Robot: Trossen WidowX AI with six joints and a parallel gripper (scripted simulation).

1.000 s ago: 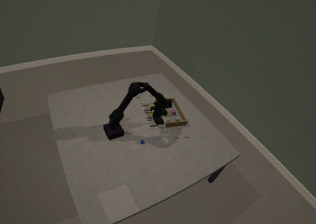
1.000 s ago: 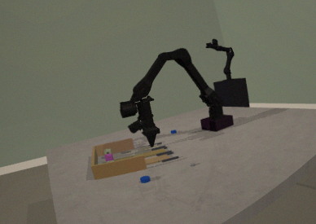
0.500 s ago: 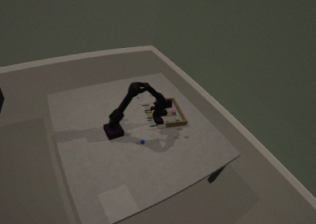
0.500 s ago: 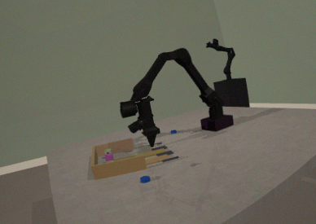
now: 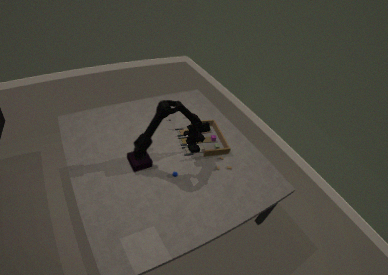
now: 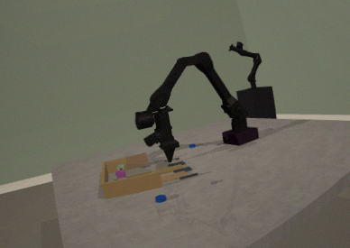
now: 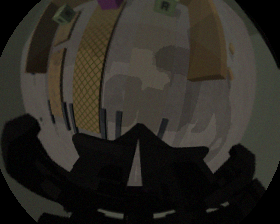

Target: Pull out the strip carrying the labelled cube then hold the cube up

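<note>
My gripper tip is now 9 cm short of the long pale strip and 1 cm to the left of it.
</note>
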